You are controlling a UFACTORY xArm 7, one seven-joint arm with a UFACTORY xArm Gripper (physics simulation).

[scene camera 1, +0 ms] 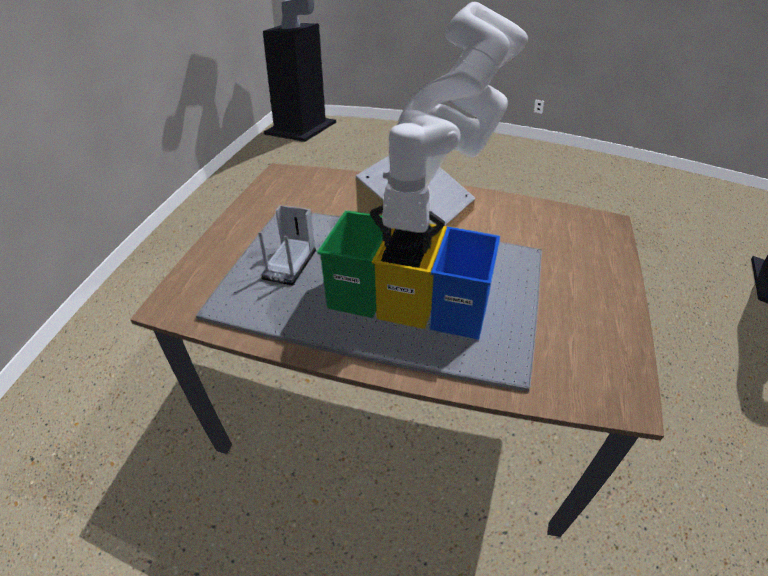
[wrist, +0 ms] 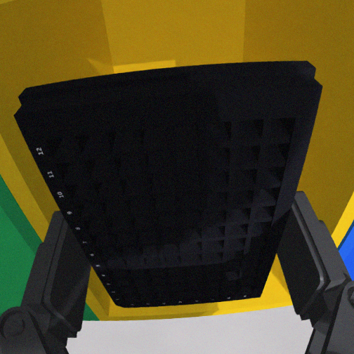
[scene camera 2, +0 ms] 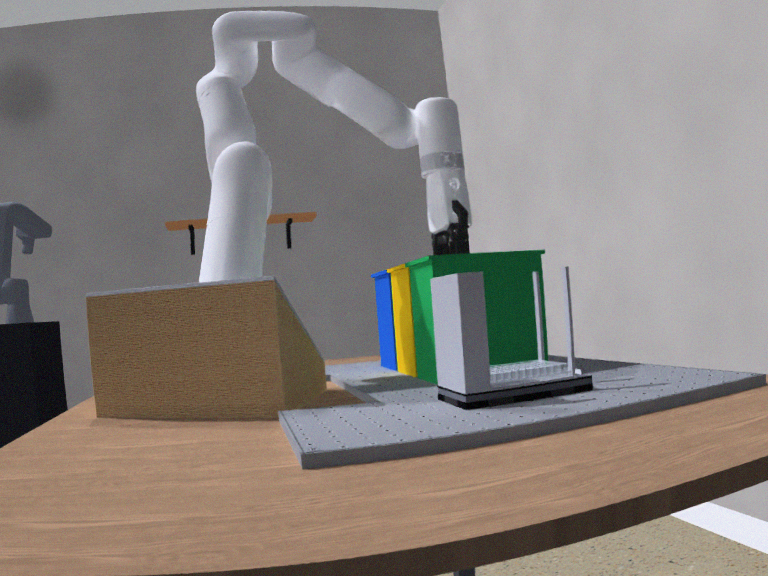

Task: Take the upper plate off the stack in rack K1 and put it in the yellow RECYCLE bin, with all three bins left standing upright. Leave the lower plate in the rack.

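Places are measured from the arm's base along level axes (x down, y ahead, z right), in centimetres.
Pixels of known places: gripper, fingertip midpoint: (scene camera 1: 406,246); arm's base, origin of the base link: (scene camera 2: 226,322).
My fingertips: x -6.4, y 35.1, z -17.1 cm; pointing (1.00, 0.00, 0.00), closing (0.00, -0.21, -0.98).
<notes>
Ahead of a thing's pixels: the offset from my fingertips to its top centre. Level surfaces: height alone.
My gripper (scene camera 1: 406,240) (scene camera 2: 450,243) (wrist: 180,224) is shut on the black upper plate @(dx -0.9, dy +0.1, dz +0.0 cm) (scene camera 1: 403,251) (wrist: 165,190), gripping its two sides. The plate is in the mouth of the yellow RECYCLE bin @(dx -0.8, dy -0.7, dz -0.7 cm) (scene camera 1: 403,303) (scene camera 2: 403,322) (wrist: 175,30); the green bin hides it in scene camera 2. The plate's underside is hidden. The green bin @(dx -0.8, dy +1.9, dz +12.0 cm) (scene camera 1: 350,298) (scene camera 2: 511,297) and the blue bin @(dx -0.8, dy -3.5, dz -13.6 cm) (scene camera 1: 459,319) (scene camera 2: 382,322) stand upright on either side of the yellow bin, also upright. The pale lower plate @(dx +13.8, dy +1.0, dz +35.8 cm) (scene camera 1: 298,250) (scene camera 2: 527,372) lies in rack K1 @(dx +2.9, dy +1.9, dz +35.5 cm) (scene camera 1: 285,218) (scene camera 2: 457,334).
The bins and rack stand on a grey perforated board @(dx +17.2 cm) (scene camera 1: 248,310) (scene camera 2: 372,434) on the wooden table @(dx +18.5 cm) (scene camera 1: 589,310) (scene camera 2: 186,496). The rack's two thin upright rods rise beside the green bin. The arm's sloped base block (scene camera 1: 449,192) (scene camera 2: 186,353) stands behind the bins.
</notes>
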